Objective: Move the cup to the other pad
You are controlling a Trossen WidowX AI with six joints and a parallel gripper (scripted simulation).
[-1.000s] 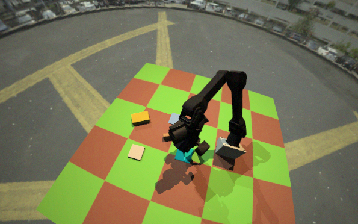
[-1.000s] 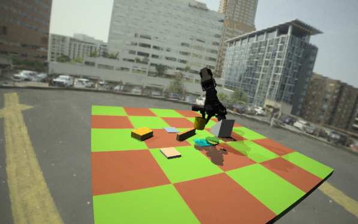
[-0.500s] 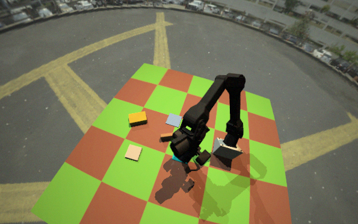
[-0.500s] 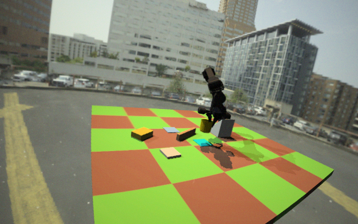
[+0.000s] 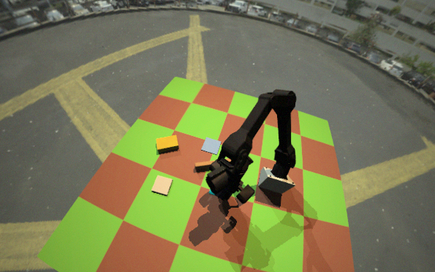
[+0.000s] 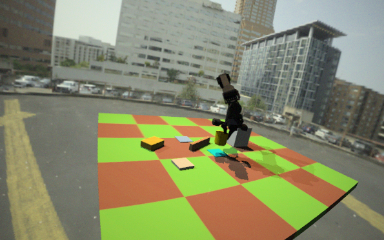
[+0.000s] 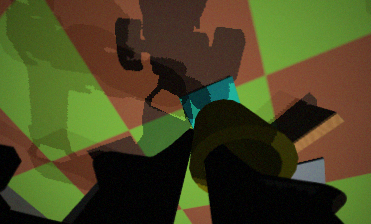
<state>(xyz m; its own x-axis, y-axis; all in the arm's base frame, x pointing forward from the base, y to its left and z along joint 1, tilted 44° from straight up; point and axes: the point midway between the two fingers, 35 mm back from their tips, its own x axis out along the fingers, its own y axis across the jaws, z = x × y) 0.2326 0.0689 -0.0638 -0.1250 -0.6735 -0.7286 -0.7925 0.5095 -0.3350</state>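
My gripper tip is 100 mm above the teal pad, 20 mm to the left of it and 20 mm short of it. The rest, counted from my gripper tip: brown bar (130 mm to the right, 80 mm below, 60 mm ahead); then light blue pad (240 mm to the right, 110 mm ahead, 100 mm below); then yellow cup (20 mm to the right, 20 mm ahead).
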